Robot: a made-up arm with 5 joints.
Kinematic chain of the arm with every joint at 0, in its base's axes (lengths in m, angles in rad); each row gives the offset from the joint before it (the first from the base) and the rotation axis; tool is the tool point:
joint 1: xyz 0 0 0.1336 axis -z
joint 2: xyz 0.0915 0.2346 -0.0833 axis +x
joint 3: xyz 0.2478 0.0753 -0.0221 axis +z
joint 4: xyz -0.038 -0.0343 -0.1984 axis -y
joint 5: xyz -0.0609 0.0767 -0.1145 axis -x
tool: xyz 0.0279 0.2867 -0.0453
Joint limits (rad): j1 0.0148..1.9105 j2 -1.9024..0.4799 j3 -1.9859..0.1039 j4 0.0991..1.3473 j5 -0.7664..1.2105
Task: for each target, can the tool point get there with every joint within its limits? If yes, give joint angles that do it. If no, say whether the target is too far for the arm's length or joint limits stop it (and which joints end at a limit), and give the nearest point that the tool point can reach.
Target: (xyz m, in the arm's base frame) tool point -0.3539 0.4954 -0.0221
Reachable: no: joint limits stop it (at a limit: joint 1, joint 3, joint 5) | nearest point 0.2211 0.6205 -0.0600 | short by 0.590 m
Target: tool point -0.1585 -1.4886 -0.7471
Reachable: no: too far | nearest point 0.0513 -0.7337 -0.3647 | short by 0.872 m
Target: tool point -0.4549 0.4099 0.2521
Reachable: no: joint limits stop it (at a limit: joint 1, joint 2, joint 3, joint 4, joint 5) | nearest point -0.4842 -0.1445 0.0892 | short by 0.579 m
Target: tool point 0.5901 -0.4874 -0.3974
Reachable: yes | joints 1.3170 0.0435 -1.1392 0.3344 0.2847
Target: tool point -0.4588 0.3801 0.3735
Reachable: no: joint limits stop it (at a limit: joint 1, joint 2, joint 3, joint 4, joint 5) | nearest point -0.4842 -0.1445 0.0892 | short by 0.597 m
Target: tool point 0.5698 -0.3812 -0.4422
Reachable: yes | joints 1.1278 0.2980 -1.6186 0.5457 0.5960
